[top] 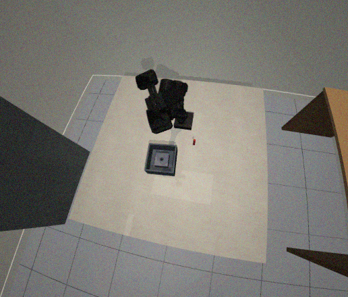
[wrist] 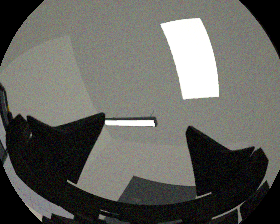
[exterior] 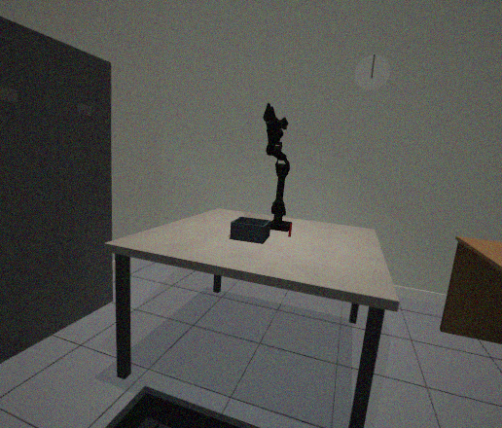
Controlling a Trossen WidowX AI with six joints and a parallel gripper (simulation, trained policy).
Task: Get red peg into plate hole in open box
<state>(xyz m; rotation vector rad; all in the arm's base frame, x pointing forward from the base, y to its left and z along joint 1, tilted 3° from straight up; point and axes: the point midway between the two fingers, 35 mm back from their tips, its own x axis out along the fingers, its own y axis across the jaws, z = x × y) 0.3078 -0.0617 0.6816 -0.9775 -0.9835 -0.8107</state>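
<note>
The red peg lies 17 cm behind my gripper tip, 16 cm to the left of it and 70 cm below it. Also, from my gripper tip: dark box 3 cm behind, 6 cm to the right, 71 cm below; grey plate 3 cm behind, 6 cm to the right, 69 cm below.
</note>
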